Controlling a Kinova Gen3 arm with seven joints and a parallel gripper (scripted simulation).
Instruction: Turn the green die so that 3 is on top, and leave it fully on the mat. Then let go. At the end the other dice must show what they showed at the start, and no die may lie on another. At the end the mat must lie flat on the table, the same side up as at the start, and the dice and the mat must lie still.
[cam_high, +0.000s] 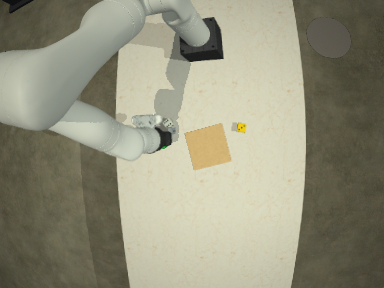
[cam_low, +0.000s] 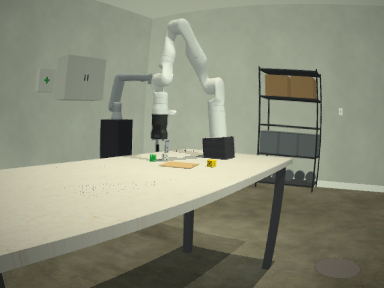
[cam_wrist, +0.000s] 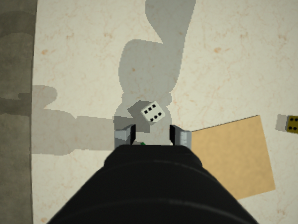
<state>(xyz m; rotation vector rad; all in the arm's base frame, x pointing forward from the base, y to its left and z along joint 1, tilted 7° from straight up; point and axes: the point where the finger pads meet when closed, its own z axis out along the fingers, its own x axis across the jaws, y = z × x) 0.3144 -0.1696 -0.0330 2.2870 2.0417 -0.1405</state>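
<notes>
The white die is 3 cm behind my hand and 4 cm below it. The rest, counted from my hand: green die (4 cm ahead, 2 cm to the right, 4 cm below); yellow die (2 cm ahead, 26 cm to the left, 4 cm below); tan mat (7 cm ahead, 13 cm to the left, 6 cm below).
</notes>
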